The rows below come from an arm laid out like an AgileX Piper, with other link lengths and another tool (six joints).
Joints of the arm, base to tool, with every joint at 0 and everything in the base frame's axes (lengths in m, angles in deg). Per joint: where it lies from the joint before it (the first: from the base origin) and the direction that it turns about. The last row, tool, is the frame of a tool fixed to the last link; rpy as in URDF.
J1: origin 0 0 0.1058 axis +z
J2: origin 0 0 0 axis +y
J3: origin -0.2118 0 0.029 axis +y
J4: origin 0.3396 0 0.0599 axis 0.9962 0 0.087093
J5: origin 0 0 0 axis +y
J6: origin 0.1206 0 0.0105 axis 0.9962 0 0.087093
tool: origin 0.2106 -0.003 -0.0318 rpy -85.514 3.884 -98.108
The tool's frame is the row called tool.
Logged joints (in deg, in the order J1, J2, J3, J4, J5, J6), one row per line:
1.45 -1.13 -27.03 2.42 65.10 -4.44
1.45 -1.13 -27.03 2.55 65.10 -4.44
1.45 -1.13 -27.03 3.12 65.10 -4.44
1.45 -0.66 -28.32 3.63 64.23 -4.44
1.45 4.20 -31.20 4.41 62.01 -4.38
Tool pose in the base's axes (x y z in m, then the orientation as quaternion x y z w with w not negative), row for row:
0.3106 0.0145 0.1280 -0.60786 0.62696 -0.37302 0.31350
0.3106 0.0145 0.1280 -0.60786 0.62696 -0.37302 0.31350
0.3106 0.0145 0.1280 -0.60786 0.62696 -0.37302 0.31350
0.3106 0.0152 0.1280 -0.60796 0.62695 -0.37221 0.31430
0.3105 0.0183 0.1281 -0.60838 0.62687 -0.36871 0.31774
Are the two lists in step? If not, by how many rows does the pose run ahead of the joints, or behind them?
The pose runs 2 rows behind the joints: the pose in row i belongs to the joints in row i - 2.
